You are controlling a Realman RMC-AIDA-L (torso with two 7-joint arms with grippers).
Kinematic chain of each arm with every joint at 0, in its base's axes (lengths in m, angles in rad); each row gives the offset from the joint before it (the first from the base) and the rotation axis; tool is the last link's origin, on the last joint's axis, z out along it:
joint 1: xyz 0 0 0.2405 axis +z
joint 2: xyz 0 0 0 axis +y
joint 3: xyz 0 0 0.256 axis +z
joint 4: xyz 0 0 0 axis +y
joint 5: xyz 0 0 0.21 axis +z
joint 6: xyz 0 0 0 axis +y
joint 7: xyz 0 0 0.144 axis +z
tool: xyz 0 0 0
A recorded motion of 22 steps. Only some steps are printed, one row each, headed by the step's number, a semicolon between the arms.
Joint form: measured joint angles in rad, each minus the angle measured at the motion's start. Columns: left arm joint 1, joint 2, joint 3, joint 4, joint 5, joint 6, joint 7; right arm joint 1, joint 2, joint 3, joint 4, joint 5, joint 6, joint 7.
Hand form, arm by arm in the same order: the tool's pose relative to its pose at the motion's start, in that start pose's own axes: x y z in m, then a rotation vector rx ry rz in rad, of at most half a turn. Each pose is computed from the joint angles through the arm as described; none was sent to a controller.
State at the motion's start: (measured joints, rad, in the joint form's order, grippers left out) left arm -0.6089 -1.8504 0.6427 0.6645 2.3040 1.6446 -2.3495; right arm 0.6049 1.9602 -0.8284 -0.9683 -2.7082 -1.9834 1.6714
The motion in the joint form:
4: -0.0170 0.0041 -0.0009 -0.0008 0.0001 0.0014 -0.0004; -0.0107 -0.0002 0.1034 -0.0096 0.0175 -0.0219 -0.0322
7: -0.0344 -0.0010 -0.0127 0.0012 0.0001 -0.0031 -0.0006; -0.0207 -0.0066 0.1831 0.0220 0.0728 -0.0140 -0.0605
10: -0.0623 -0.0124 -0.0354 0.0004 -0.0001 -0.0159 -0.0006; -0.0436 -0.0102 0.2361 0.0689 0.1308 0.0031 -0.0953
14: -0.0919 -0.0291 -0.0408 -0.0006 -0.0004 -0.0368 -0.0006; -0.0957 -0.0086 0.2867 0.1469 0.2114 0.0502 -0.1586
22: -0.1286 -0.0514 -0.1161 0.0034 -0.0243 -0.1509 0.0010; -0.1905 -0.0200 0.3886 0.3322 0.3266 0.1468 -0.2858
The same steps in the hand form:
4: 0.0067 0.0040 0.0000 -0.0024 0.0008 0.0161; 0.0056 0.0016 -0.0071 0.0119 -0.1010 0.0137
7: 0.0136 0.0088 0.0025 -0.0105 0.0136 0.0286; 0.0084 0.0008 -0.0088 0.0194 -0.2208 0.0199
10: 0.0241 0.0165 0.0079 -0.0261 0.0384 0.0433; 0.0142 0.0015 -0.0041 0.0170 -0.3265 0.0255
14: 0.0336 0.0254 0.0172 -0.0371 0.0513 0.0638; 0.0273 0.0039 0.0103 0.0249 -0.4621 0.0423
22: 0.0611 0.0296 0.0199 -0.0254 0.2080 0.0583; 0.0572 0.0102 0.0375 0.0710 -0.6886 0.1206

